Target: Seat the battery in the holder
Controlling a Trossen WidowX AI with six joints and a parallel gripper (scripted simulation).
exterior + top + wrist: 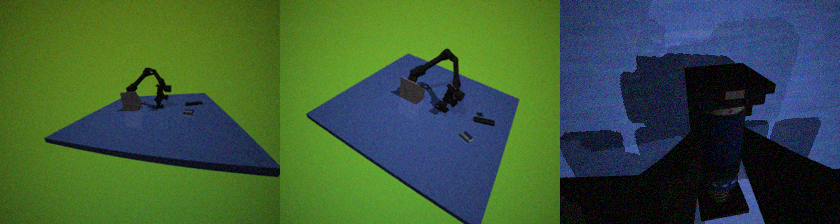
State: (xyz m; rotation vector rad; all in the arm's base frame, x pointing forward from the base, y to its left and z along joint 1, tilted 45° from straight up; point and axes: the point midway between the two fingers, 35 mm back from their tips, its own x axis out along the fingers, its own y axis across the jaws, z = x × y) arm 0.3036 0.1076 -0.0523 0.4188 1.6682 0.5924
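The battery is 1 cm above my gripper tip.
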